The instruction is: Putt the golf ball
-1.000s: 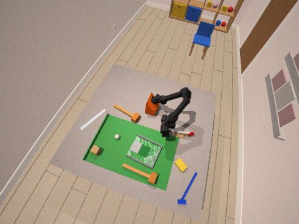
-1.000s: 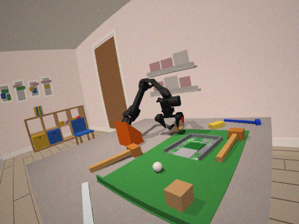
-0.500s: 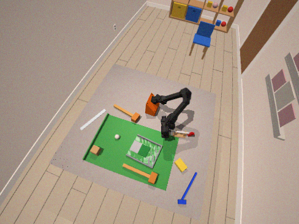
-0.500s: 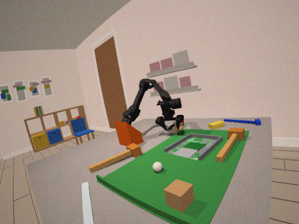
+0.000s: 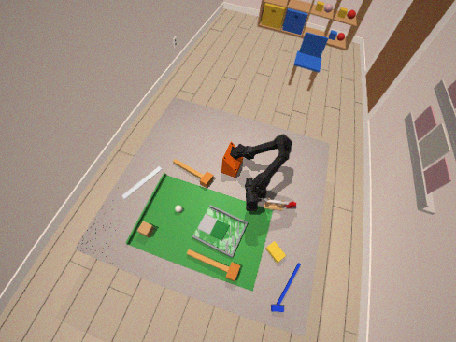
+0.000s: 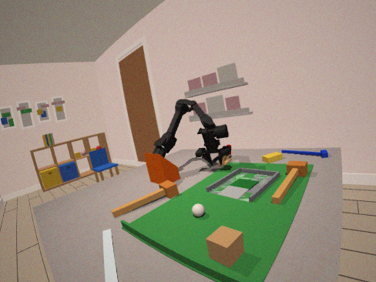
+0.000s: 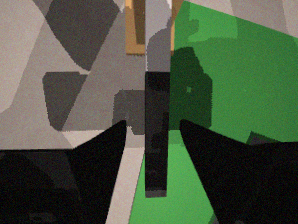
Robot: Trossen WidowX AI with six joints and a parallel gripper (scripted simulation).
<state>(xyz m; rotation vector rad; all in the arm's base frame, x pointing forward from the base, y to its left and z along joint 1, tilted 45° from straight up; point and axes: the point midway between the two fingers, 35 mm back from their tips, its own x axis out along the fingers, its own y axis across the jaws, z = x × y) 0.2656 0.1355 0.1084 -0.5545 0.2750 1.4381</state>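
Now: the red putter 11 cm to the left of my gripper tip, 3 cm above it and 2 cm behind it. Round my gripper tip: yellow block: 27 cm ahead, 17 cm to the left, 2 cm below; then wooden stand: 13 cm to the left, 2 cm behind; then green mat: 26 cm to the right, 22 cm ahead, 3 cm below.
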